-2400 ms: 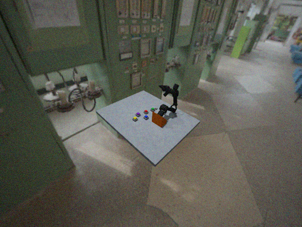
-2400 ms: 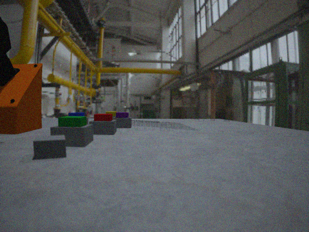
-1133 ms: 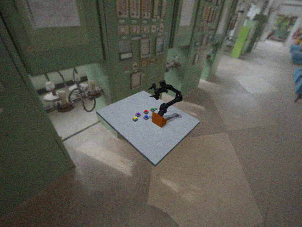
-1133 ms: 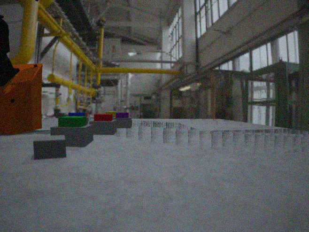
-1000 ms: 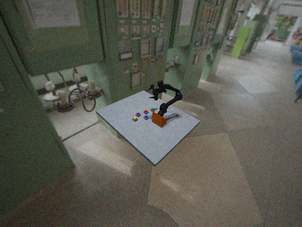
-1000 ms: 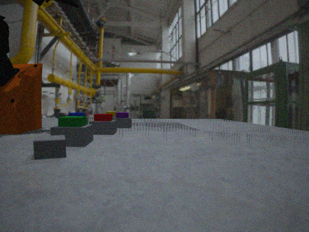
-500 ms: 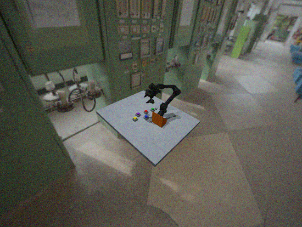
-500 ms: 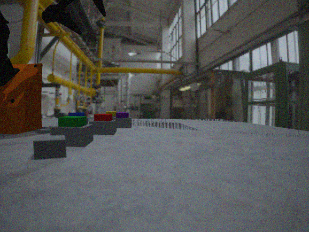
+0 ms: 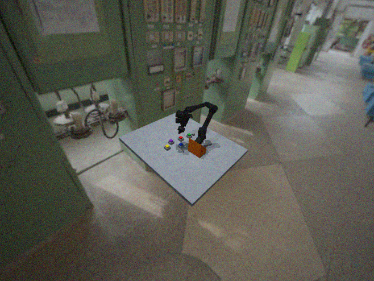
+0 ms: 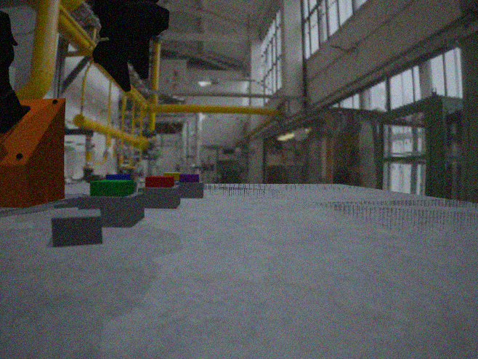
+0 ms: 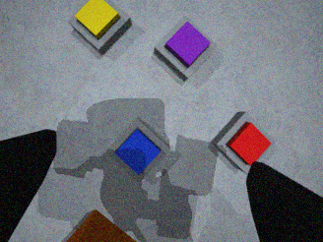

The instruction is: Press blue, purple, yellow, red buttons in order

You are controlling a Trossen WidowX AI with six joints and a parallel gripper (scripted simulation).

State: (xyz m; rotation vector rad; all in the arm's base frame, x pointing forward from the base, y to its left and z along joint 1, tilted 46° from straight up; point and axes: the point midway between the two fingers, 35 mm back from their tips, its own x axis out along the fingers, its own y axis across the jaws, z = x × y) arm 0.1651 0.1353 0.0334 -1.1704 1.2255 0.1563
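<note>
Now: gripper tip 20 mm past the blue button, 10 mm to the left of it and 150 mm above it. From my gripper tip the other things lie so: purple button: 80 mm ahead, 40 mm to the left, 150 mm below; yellow button: 30 mm ahead, 130 mm to the left, 150 mm below; red button: 70 mm ahead, 80 mm to the right, 150 mm below.
</note>
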